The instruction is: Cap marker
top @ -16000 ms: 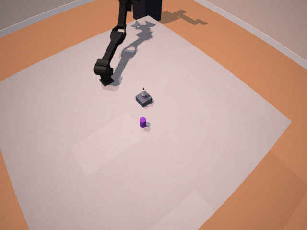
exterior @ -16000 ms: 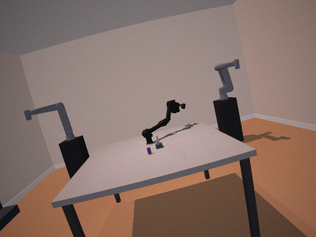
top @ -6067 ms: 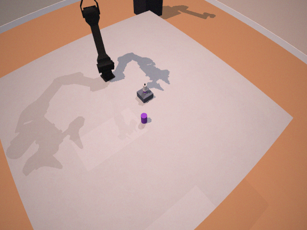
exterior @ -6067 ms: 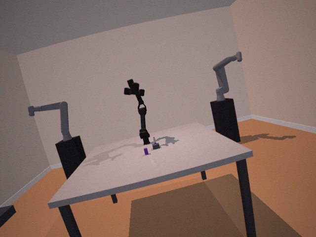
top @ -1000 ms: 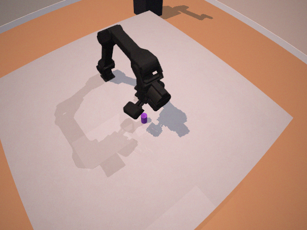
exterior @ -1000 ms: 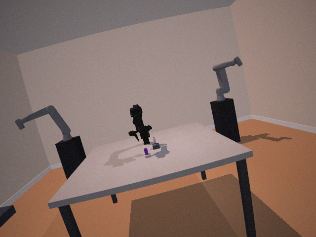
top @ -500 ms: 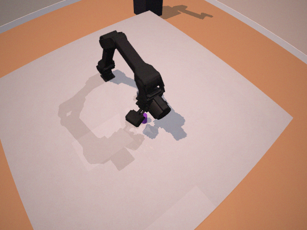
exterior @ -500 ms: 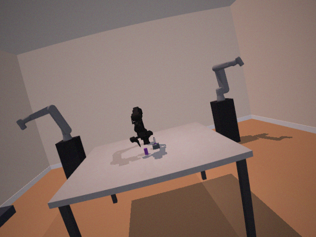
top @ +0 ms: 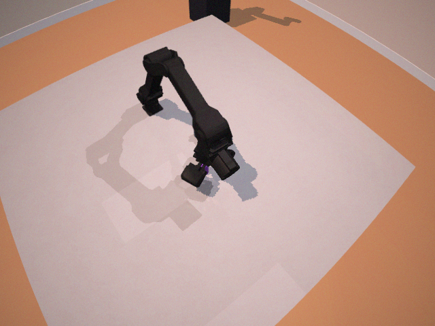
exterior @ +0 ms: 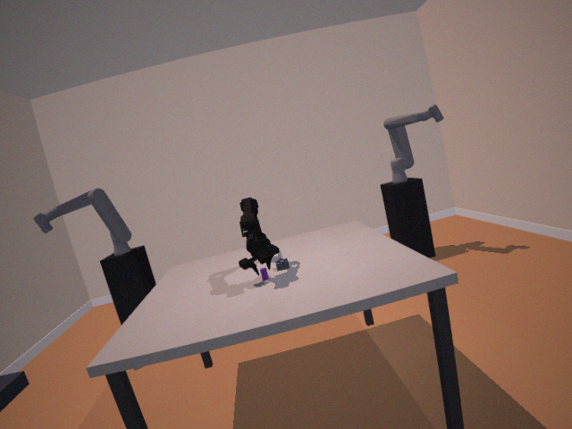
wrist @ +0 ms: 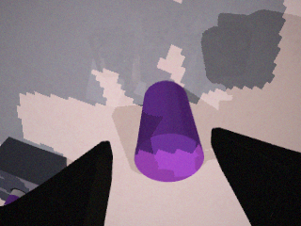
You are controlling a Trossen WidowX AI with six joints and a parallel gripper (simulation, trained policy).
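Right now my gripper tip is 1 cm short of the purple cap and 1 cm above it. From my gripper tip the other things lie so: dark grey holder block 11 cm behind, 9 cm to the left, 2 cm below.
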